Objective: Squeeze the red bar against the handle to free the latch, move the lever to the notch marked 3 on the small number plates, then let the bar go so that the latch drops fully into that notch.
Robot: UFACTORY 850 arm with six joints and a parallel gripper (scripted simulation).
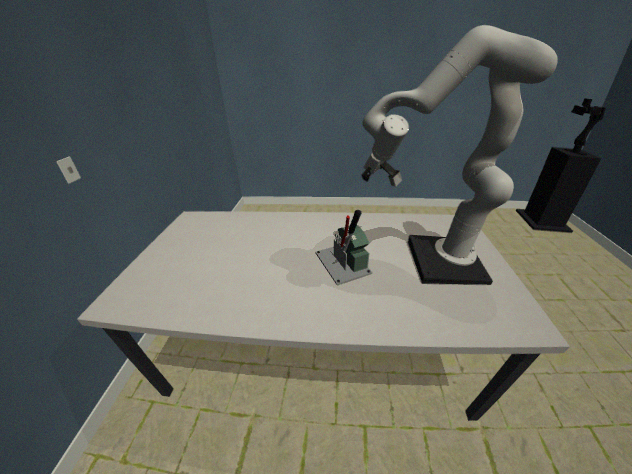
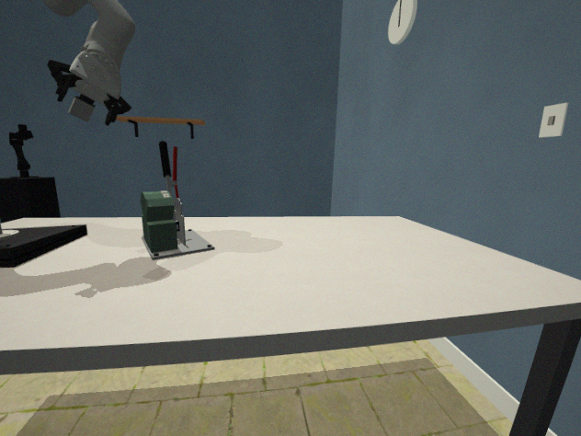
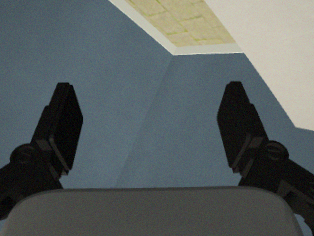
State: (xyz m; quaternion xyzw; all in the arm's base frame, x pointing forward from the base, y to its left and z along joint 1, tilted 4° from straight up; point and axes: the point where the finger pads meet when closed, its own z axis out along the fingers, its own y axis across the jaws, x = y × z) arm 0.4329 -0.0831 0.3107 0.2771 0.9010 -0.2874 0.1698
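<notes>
Now: hand 240 mm to the right of the red bar, 180 mm above it and 90 mm short of it.
</notes>
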